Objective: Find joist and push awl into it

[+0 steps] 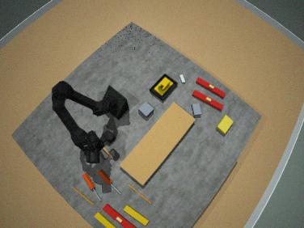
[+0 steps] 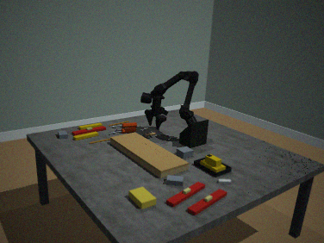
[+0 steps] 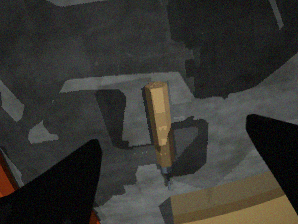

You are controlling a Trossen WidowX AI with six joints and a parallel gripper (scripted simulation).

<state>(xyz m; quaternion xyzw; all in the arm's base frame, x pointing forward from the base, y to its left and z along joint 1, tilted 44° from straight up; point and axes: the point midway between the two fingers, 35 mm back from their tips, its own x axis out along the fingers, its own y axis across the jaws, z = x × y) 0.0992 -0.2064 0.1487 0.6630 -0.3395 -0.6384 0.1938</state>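
Now: gripper tip 60 mm short of the awl, 50 mm above it and 20 mm to the left of it. Also, from my gripper tip: black tray (550 mm to the left, 90 mm ahead, 40 mm below); small white piece (680 mm to the left, 170 mm ahead, 50 mm below); yellow stud finder (540 mm to the left, 90 mm ahead).
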